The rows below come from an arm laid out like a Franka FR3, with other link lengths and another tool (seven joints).
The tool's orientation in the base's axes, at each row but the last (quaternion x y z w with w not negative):
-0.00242 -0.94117 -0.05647 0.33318
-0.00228 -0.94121 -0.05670 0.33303
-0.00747 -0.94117 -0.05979 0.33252
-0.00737 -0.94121 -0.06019 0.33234
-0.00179 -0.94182 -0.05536 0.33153
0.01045 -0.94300 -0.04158 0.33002
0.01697 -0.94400 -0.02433 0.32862
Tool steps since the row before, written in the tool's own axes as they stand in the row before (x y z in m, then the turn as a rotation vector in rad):
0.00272 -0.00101 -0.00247 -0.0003 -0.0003 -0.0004
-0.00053 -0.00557 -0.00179 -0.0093 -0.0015 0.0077
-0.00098 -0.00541 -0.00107 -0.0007 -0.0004 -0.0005
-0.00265 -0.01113 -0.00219 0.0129 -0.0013 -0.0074
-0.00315 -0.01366 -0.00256 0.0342 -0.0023 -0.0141
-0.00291 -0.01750 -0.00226 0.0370 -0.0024 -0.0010
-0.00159 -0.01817 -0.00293 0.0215 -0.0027 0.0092
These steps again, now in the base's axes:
-0.00061 -0.00136 0.00351 0.0005 -0.0003 0.0001
0.00130 -0.00571 0.00046 0.0023 -0.0003 -0.0119
0.00114 -0.00547 -0.00037 0.0008 -0.0004 -0.0001
0.00283 -0.01124 -0.00118 -0.0055 -0.0025 0.0137
0.00351 -0.01374 -0.00139 -0.0180 -0.0049 0.0320
0.00355 -0.01746 -0.00154 -0.0283 -0.0042 0.0236
0.00336 -0.01816 0.00027 -0.0225 -0.0034 0.0060

